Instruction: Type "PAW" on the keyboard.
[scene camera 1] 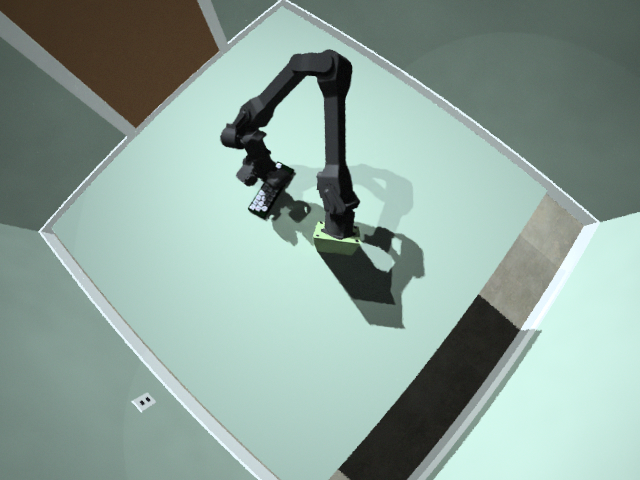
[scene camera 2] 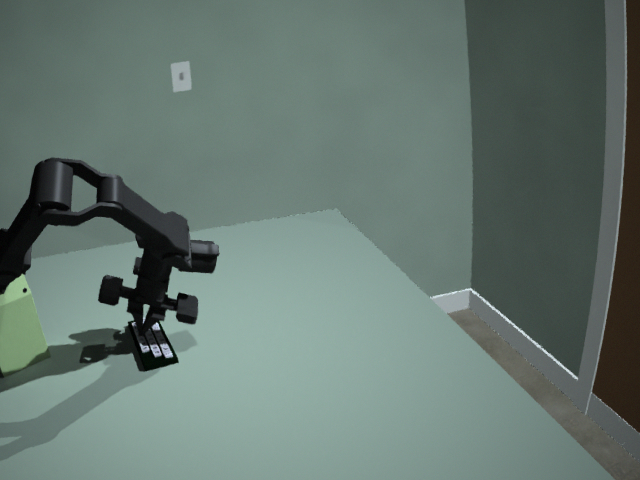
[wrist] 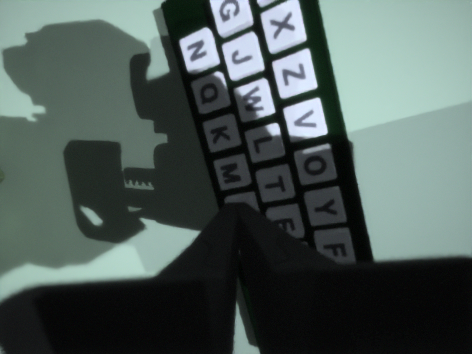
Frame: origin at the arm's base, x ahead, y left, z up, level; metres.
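Where they show: gripper, fingertip midpoint: point(scene camera 2: 140, 334) point(wrist: 235, 212); arm's base at its link origin: point(scene camera 1: 338, 232).
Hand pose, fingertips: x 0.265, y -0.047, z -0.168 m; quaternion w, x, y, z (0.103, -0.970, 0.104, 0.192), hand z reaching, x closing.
Note:
Things, the pixels of their centre, and the offset from my fingertips. Level surfaces: height alone.
- dark green keyboard at the middle of its body: point(wrist: 279, 190) point(scene camera 2: 150, 339) point(scene camera 1: 270, 189) 0.017 m ahead, 0.003 m left, 0.018 m down
- M key at the middle of its body: point(wrist: 232, 172) 0.003 m back, 0.016 m left, 0.012 m down
- W key at the middle of its body: point(wrist: 254, 101) 0.014 m ahead, 0.045 m left, 0.012 m down
- table at its surface level: 0.026 m down
A dark green keyboard point(scene camera 1: 260, 202) point(scene camera 2: 156, 350) point(wrist: 325, 75) with white letter keys lies flat on the table, partly under the arm. My gripper point(scene camera 2: 143, 331) point(wrist: 235, 212) is shut and empty, and points down over the keyboard. In the wrist view its tips cover most of the key just past the M key point(wrist: 232, 172), at the left row; that key's letter is hidden. Whether the tips touch it I cannot tell. The W key point(wrist: 255, 99) is in the middle row, half in shadow, beyond the L key. The P and A keys are not readable in any view.
The arm's light green base point(scene camera 1: 336, 242) point(scene camera 2: 23, 330) stands beside the keyboard. The table point(scene camera 1: 217, 310) point(scene camera 2: 336, 392) is pale green. The arm's shadow falls over part of the keyboard and the table beside it.

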